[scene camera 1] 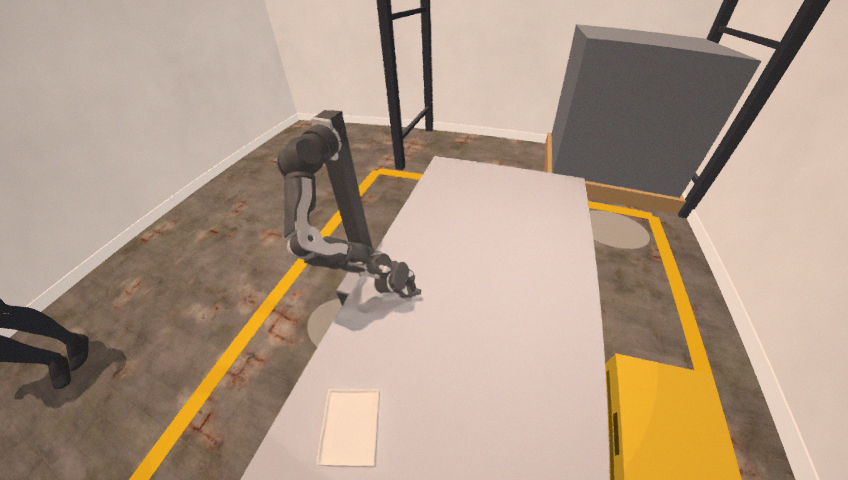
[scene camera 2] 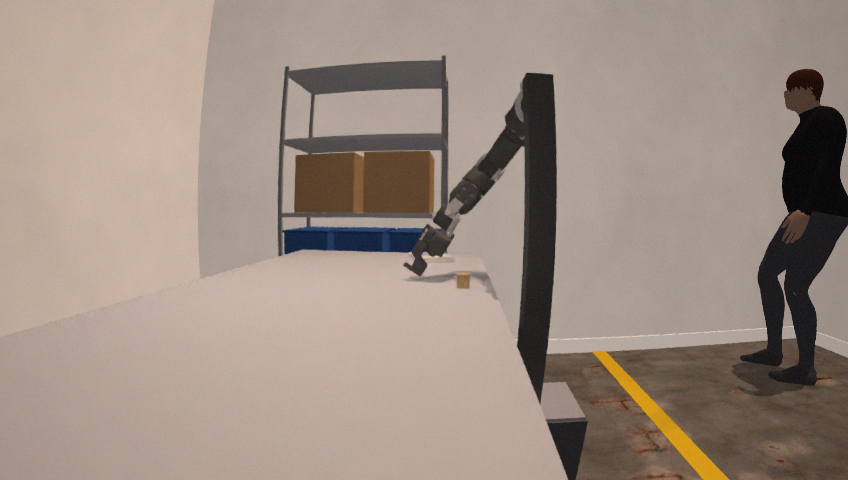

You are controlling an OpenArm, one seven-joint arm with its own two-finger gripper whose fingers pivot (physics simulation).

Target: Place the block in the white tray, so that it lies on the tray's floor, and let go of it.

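Observation:
The block (scene camera 2: 462, 280) is a small wooden-coloured cube, standing on the table near its right edge in the scene camera 2 view. In the scene camera 1 view it does not show; the arm's wrist probably hides it. My gripper (scene camera 1: 418, 292) (scene camera 2: 414, 270) is shut with nothing between its fingers. It is low over the table, to the left of the block and farther back in the scene camera 2 view, apart from it. The white tray (scene camera 1: 348, 428) (scene camera 2: 443, 259) is shallow and lies on the table at the lower left in the scene camera 1 view, with no block in it.
The arm's dark post (scene camera 1: 349, 190) (scene camera 2: 539, 208) stands at the table's edge. The long pale table (scene camera 1: 499, 285) (scene camera 2: 267, 368) carries the tray and block. A yellow cabinet (scene camera 1: 672, 416) stands beside the table. A person (scene camera 2: 812, 160) stands on the floor beyond the post, away from the table.

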